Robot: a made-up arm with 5 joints.
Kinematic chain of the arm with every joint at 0, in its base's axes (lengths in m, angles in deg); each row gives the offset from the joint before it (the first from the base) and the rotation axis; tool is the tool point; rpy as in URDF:
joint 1: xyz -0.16 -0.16 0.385 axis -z
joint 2: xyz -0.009 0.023 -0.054 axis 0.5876 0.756 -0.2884
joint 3: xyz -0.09 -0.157 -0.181 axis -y
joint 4: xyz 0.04 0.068 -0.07 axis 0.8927 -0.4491 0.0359
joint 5: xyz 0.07 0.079 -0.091 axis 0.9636 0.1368 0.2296
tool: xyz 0.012 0.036 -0.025 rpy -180 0 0
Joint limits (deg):
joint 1: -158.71..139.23
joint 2: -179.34..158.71
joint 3: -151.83..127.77
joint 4: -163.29..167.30
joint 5: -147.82..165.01
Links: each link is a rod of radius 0.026 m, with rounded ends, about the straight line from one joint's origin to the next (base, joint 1, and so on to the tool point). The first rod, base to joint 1, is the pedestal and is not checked.
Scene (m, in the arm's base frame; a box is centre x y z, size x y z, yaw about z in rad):
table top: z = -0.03
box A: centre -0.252 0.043 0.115 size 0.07 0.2 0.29 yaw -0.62
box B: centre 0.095 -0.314 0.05 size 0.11 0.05 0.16 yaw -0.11
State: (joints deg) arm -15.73 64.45 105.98 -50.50 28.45
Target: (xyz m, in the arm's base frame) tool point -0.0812 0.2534 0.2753
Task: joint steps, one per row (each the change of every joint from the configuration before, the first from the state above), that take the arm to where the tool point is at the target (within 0.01 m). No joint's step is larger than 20 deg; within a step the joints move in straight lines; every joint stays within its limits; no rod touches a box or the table.
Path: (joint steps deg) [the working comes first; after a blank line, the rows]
Joints at the target: 54.16 101.27 25.44 -57.66 18.15
Straight joint move there: touches box A.

1: -1.20 14.10 -1.07 16.02 7.31
2: -1.20 14.10 -1.07 16.02 7.31
3: -1.21 14.10 -1.07 16.02 7.31
4: -1.20 14.10 -1.07 16.02 7.31
5: -1.20 14.11 -1.07 16.02 7.31
6: 4.07 5.93 -5.23 -16.66 -2.83
7: 4.07 5.94 -5.23 -16.67 -2.82
8: 4.07 5.94 -5.23 -16.66 -2.83
9: 4.07 5.94 -5.23 -16.66 -2.82
10: 19.87 -19.15 -18.09 -6.87 -11.85
11: 19.87 -19.14 -18.09 -6.87 -11.85
12: 19.88 -19.15 -18.09 -6.87 -11.85

